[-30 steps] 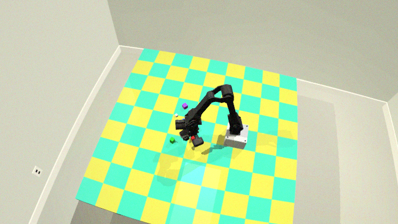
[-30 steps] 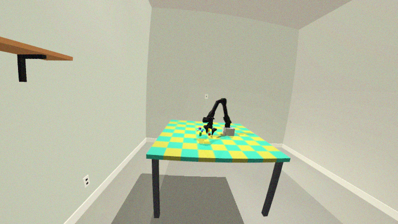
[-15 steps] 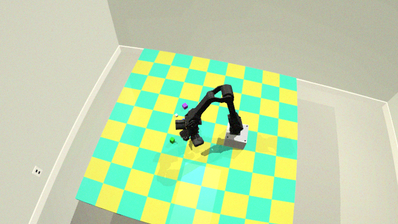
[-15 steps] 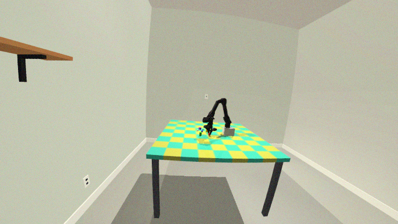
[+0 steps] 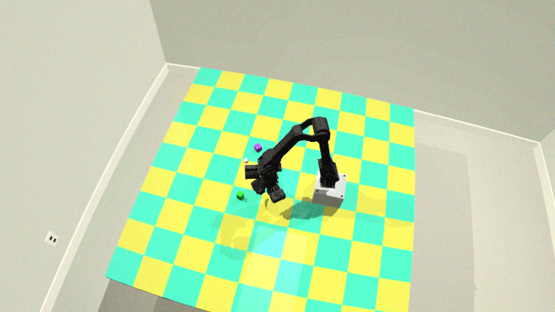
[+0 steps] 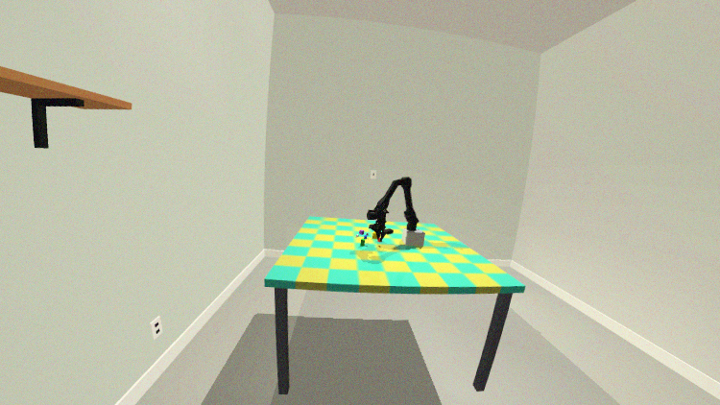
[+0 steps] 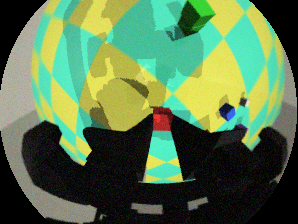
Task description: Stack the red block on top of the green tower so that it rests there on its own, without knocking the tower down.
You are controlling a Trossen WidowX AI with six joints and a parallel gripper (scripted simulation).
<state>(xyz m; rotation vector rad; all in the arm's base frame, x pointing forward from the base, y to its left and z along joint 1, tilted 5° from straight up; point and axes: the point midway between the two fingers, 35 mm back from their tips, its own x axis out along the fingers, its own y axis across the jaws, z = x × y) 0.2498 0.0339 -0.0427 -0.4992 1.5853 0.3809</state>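
Now: gripper tip 10 mm past the yellow block and 130 mm to the left of it. Round my gripper tip: blue block 80 mm ahead, 120 mm to the right, 10 mm below; then red block right at my gripper tip.
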